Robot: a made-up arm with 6 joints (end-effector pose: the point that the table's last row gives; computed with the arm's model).
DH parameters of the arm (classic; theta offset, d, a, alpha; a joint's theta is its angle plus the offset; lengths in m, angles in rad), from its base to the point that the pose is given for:
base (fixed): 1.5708 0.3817 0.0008 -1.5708
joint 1: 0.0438 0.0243 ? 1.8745
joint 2: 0 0.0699 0.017 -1.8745
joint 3: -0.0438 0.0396 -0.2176 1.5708
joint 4: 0 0.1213 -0.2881 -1.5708
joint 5: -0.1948 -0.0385 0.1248 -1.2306
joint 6: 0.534 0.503 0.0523 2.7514
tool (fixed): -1.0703 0.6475 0 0
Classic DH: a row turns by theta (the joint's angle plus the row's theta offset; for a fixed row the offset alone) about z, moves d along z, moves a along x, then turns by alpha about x.
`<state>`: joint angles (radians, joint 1 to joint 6).
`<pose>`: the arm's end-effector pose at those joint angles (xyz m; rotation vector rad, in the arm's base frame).
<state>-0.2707 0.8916 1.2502 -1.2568 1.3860 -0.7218</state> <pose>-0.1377 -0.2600 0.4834 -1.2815 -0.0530 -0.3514</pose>
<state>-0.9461 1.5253 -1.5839 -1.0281 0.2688 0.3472</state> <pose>0.1418 0.0630 0.2341 0.8816 1.3255 1.3862</pose>
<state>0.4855 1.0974 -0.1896 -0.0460 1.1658 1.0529</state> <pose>0.1663 -0.1454 0.2856 -1.1335 -0.6487 0.0080</pose>
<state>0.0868 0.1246 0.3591 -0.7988 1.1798 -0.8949</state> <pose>-0.2126 -0.2089 0.6633 -1.0302 0.5707 0.0354</pose>
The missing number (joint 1, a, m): -0.1153
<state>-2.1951 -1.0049 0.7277 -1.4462 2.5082 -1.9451</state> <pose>-0.1293 -0.2577 0.2548 1.3011 2.6800 0.9117</pose>
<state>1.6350 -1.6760 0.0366 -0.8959 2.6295 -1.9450</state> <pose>-0.2259 0.1800 0.2795 -0.0966 0.2491 -1.9091</pose>
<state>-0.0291 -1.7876 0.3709 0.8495 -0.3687 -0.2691</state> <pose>-0.0808 0.1036 0.9795 -0.1116 0.2668 -0.7440</pose>
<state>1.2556 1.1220 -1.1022 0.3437 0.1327 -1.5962</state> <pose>0.3276 -0.4992 0.4505 1.5671 0.5060 1.7126</pose>
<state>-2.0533 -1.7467 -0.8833 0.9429 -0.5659 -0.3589</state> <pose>-0.6110 -0.0645 0.2150 2.1502 -0.6225 -1.0097</pose>
